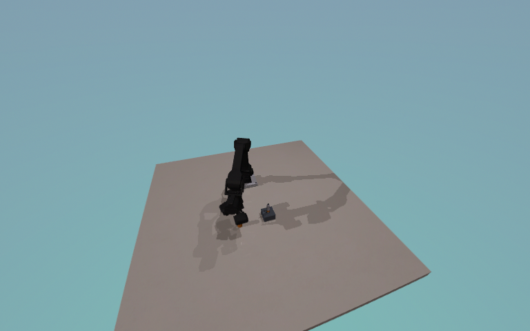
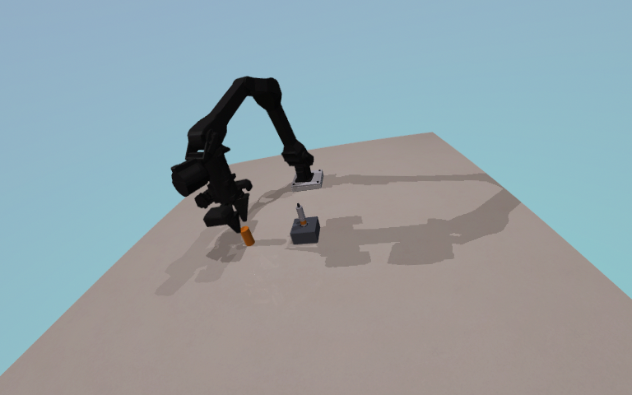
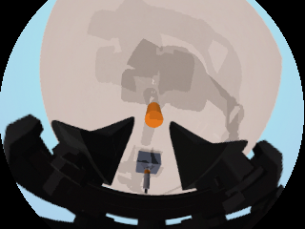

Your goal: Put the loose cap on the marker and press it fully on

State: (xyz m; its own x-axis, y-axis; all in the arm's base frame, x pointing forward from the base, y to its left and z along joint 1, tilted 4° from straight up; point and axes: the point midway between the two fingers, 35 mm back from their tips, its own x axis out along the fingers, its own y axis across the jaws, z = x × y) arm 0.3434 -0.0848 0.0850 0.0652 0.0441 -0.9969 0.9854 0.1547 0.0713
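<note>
My gripper tip is 4 cm above the orange marker cap.
</note>
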